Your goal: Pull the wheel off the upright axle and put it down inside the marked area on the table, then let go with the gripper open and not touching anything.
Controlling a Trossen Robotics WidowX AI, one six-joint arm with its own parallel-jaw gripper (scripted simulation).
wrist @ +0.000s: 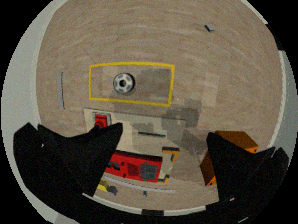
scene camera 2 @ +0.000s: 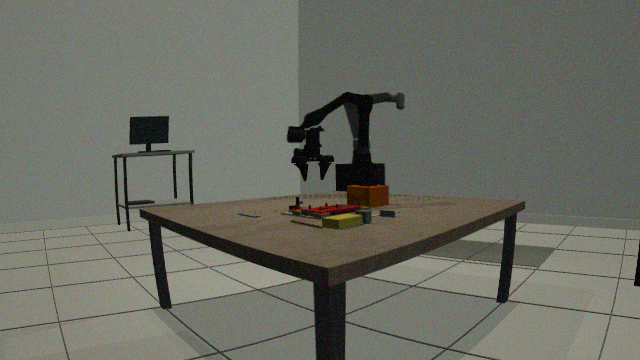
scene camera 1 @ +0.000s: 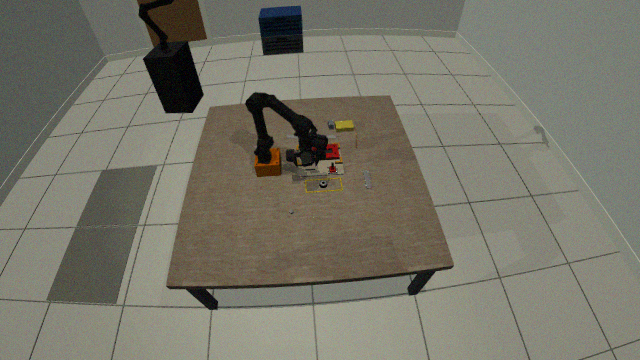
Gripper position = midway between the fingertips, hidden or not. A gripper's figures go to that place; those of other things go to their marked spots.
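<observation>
There's a red-and-cream base plate (wrist: 125, 164), and that's 29 cm from the lens, while my gripper (wrist: 167, 132) is 10 cm from the lens.
</observation>
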